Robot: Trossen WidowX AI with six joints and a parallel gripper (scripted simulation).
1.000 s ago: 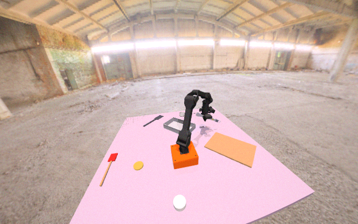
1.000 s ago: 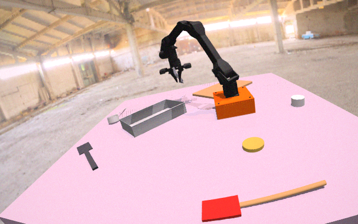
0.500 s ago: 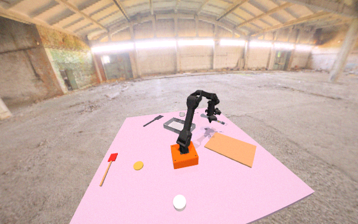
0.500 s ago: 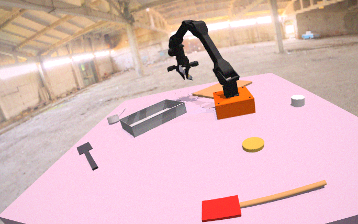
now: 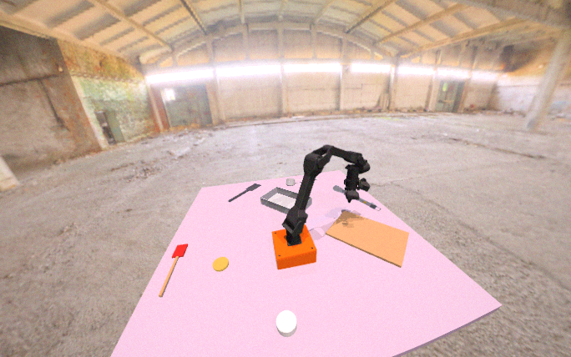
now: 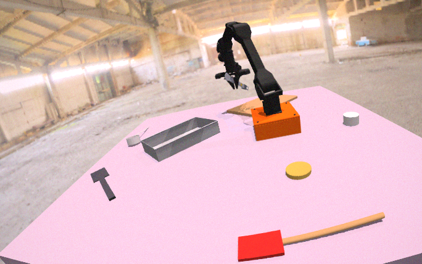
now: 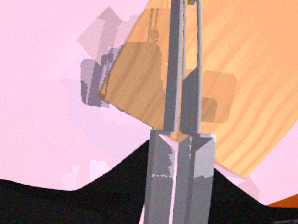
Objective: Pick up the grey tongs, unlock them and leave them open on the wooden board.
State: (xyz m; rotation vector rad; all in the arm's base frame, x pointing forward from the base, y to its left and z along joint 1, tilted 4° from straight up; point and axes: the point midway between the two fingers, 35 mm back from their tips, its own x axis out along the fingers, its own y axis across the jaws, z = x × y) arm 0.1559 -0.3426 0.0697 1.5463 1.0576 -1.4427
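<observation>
My gripper tip is 14 cm past the wooden board, 12 cm above it and 5 cm to the left of it. The rest, counted from my gripper tip: grey roasting tin: 32 cm to the left, 25 cm ahead, 10 cm below; yellow disc: 68 cm to the left, 18 cm behind, 12 cm below; white cylinder: 46 cm behind, 42 cm to the left, 11 cm below.
</observation>
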